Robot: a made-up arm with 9 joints.
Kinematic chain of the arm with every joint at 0, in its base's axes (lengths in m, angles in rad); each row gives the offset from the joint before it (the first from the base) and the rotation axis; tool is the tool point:
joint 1: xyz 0 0 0.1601 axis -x
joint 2: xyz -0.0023 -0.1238 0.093 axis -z
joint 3: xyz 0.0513 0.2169 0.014 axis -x
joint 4: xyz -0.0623 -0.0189 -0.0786 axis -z
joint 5: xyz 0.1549 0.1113 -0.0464 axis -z
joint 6: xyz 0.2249 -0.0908 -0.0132 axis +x
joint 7: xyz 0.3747 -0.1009 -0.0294 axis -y
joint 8: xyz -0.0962 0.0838 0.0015 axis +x
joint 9: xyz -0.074 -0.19 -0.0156 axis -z
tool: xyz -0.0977 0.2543 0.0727
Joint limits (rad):
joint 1: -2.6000..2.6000
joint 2: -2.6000..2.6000
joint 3: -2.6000..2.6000
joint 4: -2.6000..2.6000
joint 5: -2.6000..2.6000
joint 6: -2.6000..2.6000
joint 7: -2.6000..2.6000
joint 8: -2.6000..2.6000
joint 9: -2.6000..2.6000
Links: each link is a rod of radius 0.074 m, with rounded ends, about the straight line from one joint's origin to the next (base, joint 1, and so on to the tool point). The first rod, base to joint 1, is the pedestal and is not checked.
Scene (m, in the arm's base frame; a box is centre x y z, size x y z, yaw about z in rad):
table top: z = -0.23
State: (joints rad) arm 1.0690 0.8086 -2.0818 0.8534 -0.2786 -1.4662 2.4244 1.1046 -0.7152
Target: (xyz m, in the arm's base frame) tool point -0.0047 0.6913 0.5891
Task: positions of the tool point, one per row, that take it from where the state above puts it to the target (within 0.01 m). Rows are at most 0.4 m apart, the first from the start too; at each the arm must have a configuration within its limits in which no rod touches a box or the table.
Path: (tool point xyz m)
1: 1.0453 -0.6063 -0.0556
2: 1.0883 -0.5418 -0.0427
3: 1.1197 -0.5085 0.0666
4: 1.0931 -0.5536 0.2338
5: 0.9776 -0.6752 0.3915
6: 0.7747 -0.8257 0.4839
7: 0.9387 -0.5061 0.3189
8: 0.9186 -0.1825 0.3464
9: 0.7521 0.0065 0.4875
10: 0.5122 0.0283 0.6200
11: 0.3815 0.2556 0.7117
12: 0.2051 0.4923 0.7009
13: -0.0047 0.6913 0.5891

